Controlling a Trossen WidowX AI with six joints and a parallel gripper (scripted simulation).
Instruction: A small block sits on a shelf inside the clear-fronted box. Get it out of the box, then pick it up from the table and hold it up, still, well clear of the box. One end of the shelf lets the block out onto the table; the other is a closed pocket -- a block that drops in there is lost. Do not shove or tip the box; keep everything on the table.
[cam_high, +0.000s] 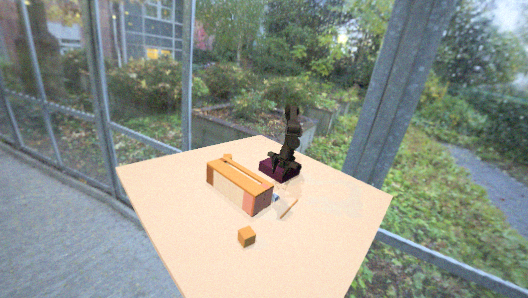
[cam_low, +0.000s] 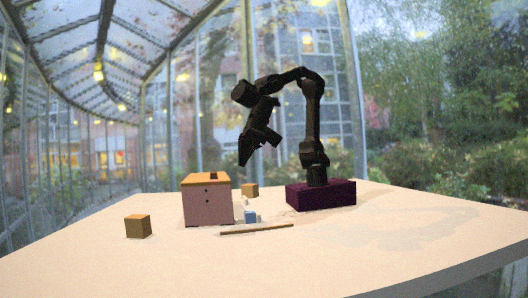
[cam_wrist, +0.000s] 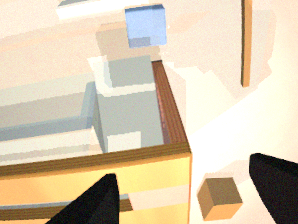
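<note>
Now: the blue block 20 mm behind my gripper tip and 150 mm below it. The rest, counted from my gripper tip: thin wooden stick: 20 mm behind, 100 mm to the left, 160 mm below; box: 60 mm ahead, 180 mm to the right, 100 mm below.
</note>
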